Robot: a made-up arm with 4 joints.
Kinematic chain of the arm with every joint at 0, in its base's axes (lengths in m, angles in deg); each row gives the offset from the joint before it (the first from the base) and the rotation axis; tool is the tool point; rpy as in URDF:
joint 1: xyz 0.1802 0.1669 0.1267 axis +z
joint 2: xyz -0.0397 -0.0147 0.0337 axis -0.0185 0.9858 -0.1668
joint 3: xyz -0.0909 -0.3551 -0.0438 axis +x
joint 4: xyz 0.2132 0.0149 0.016 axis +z
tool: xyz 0.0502 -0.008 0.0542 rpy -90 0 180
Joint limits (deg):
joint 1: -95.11..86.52
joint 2: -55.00..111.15
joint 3: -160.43..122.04
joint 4: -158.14..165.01
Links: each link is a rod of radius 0.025 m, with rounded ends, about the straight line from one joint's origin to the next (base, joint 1, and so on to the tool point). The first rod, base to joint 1, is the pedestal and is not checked.
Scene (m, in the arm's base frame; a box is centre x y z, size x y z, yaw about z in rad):
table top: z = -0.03
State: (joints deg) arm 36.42 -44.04 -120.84 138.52
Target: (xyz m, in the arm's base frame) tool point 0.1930 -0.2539 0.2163
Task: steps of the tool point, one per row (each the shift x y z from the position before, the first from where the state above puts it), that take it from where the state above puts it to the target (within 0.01 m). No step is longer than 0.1 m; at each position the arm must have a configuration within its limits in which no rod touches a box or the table.
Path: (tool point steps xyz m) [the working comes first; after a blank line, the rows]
Joints at the target: -26.99 -55.00 -158.60 80.58
Straight joint move there: clear.

1: -0.0246 -0.0682 0.0080
2: -0.0427 -0.0659 0.0123
3: -0.0614 -0.0573 0.0161
4: -0.0780 -0.0421 0.0186
5: -0.0900 -0.0213 0.0201

